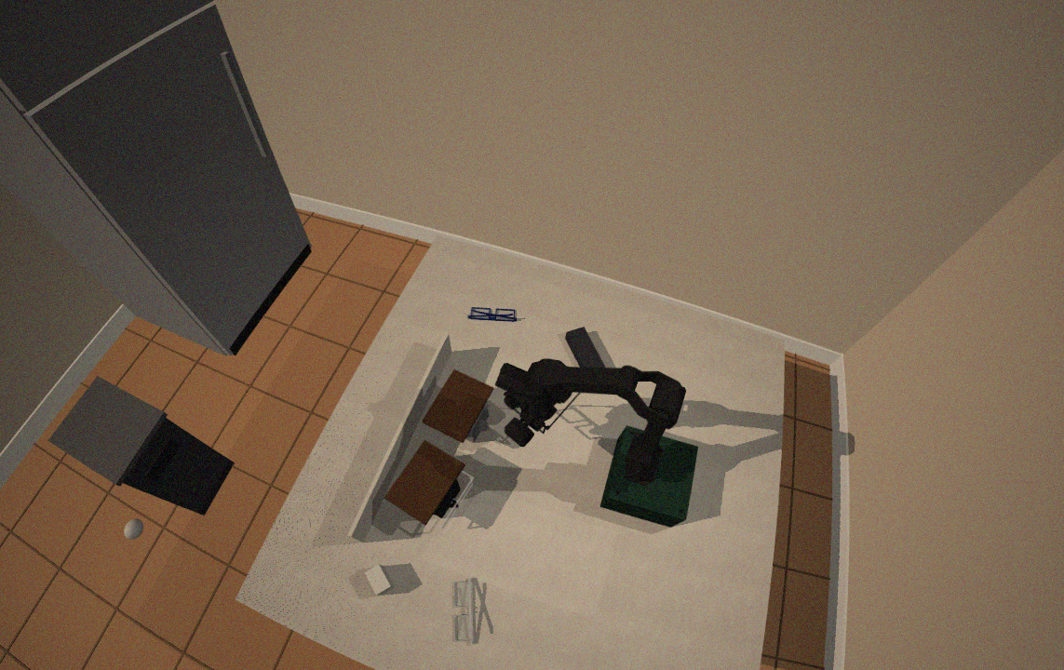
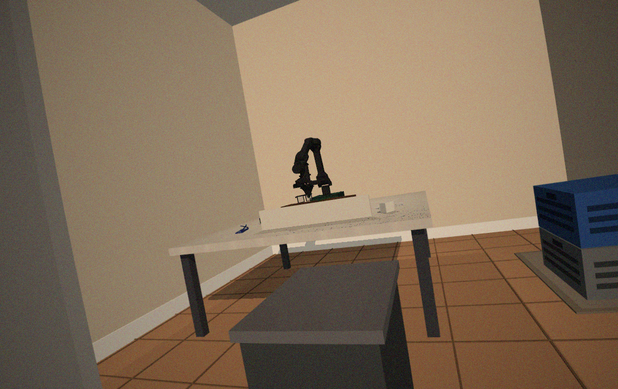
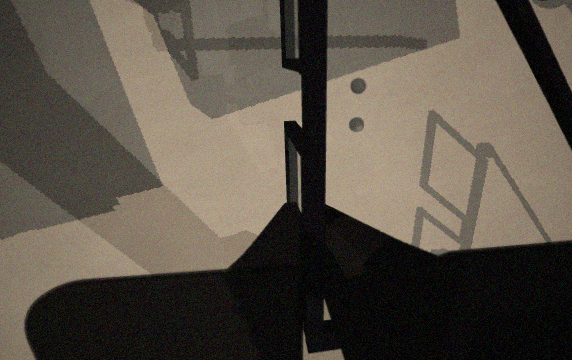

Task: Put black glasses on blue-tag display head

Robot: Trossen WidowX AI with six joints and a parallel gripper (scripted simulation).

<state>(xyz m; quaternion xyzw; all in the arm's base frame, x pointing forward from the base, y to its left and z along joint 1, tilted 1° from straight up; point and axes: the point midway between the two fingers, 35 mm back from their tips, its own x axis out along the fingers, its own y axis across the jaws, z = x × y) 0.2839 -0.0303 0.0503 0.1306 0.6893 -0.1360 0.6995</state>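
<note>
Now: the small grey stand 20 cm to the right of my gripper tip, 10 cm below it and 3 cm ahead of it. The rest, counted from my gripper tip: white backboard (32 cm ahead, 12 cm to the left, 7 cm below); then white cube (49 cm to the left, 23 cm ahead, 10 cm below); then dark case (31 cm to the right, 10 cm below, 6 cm behind).
</note>
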